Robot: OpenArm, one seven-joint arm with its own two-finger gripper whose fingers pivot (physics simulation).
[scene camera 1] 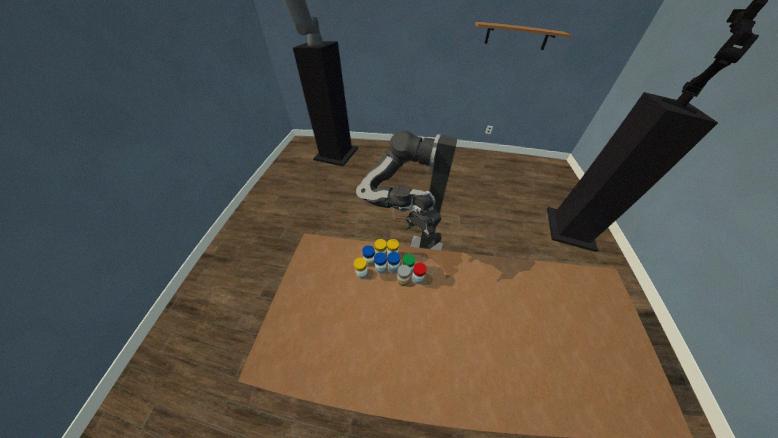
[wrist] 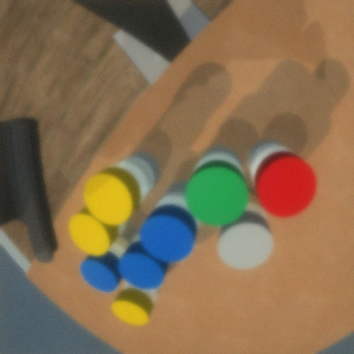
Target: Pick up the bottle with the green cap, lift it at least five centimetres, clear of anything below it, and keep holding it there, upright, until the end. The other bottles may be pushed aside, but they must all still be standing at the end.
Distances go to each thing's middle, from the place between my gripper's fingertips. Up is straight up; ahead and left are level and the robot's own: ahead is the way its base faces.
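Scene:
Red-capped bottle [wrist: 285,184] visible; my gripper is 7 cm short of it, 2 cm to the right of it and 18 cm above it. Grey-capped bottle [wrist: 246,242]: 10 cm ahead of my hand, 4 cm to the right of it, 18 cm below it.

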